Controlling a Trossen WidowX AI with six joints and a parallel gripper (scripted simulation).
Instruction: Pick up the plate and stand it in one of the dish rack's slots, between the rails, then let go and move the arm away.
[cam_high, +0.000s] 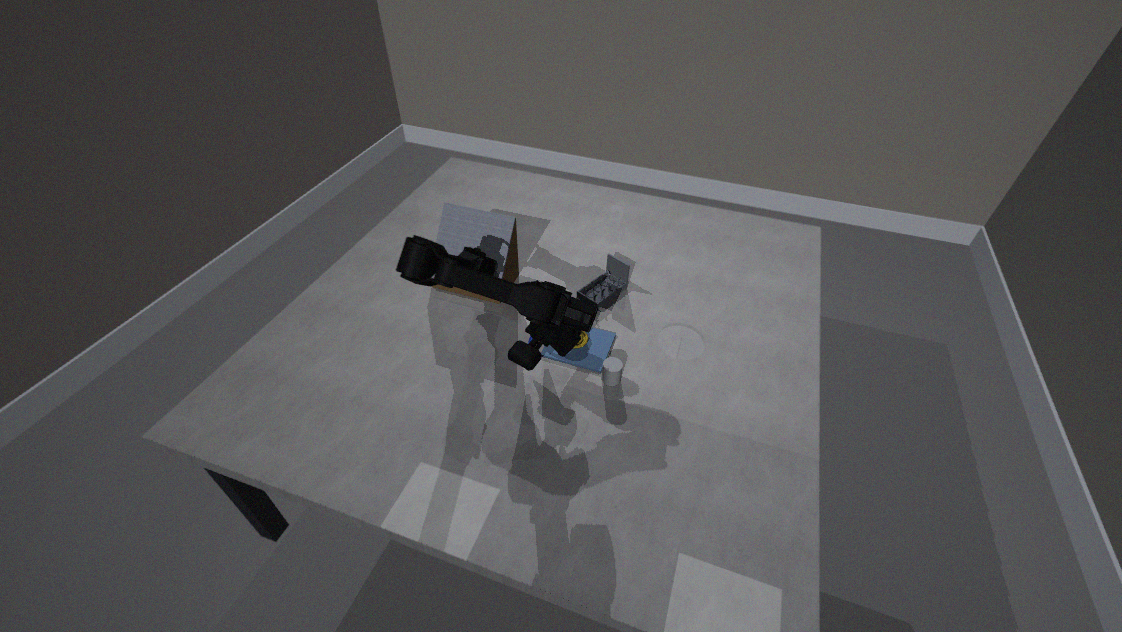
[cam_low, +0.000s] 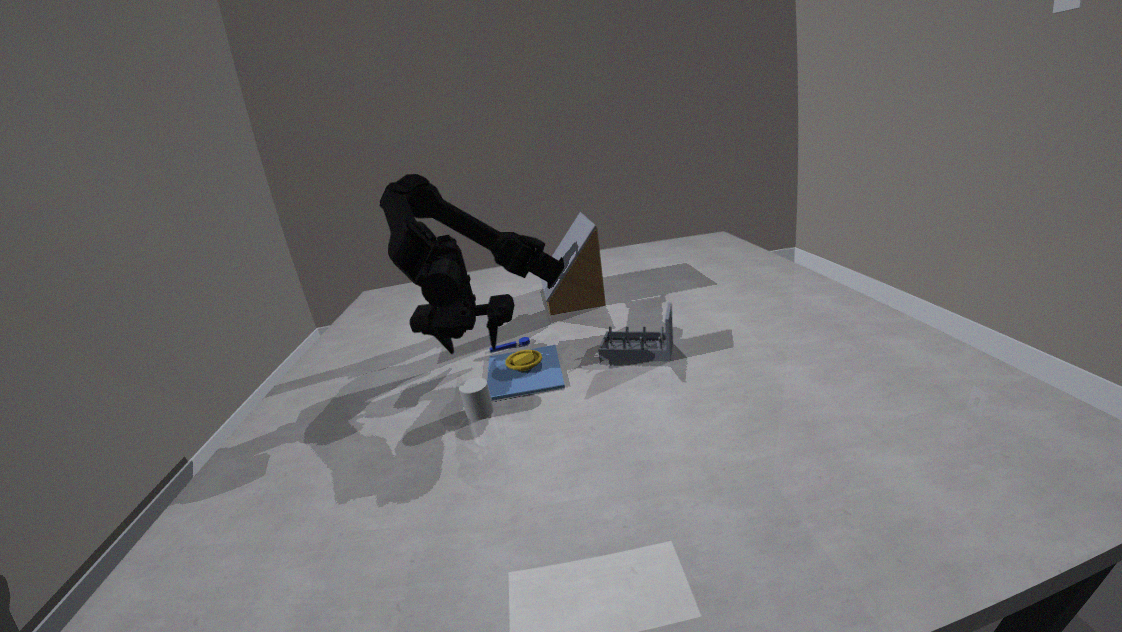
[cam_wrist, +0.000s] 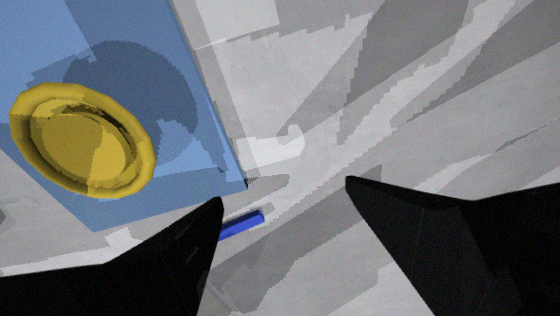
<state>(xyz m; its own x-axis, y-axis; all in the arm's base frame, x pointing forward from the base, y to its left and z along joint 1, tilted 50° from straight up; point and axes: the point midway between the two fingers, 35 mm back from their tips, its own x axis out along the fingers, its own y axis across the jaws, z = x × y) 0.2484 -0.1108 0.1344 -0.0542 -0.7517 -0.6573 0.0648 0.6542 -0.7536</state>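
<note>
My gripper tip is 100 mm to the right of the yellow plate, 50 mm short of it and 10 mm above it. From my gripper tip the other things lie so: blue mat: 100 mm to the left, 60 mm ahead, 20 mm below; white cup: 170 mm ahead, 30 mm to the left; grey dish rack: 300 mm to the left, 50 mm ahead.
</note>
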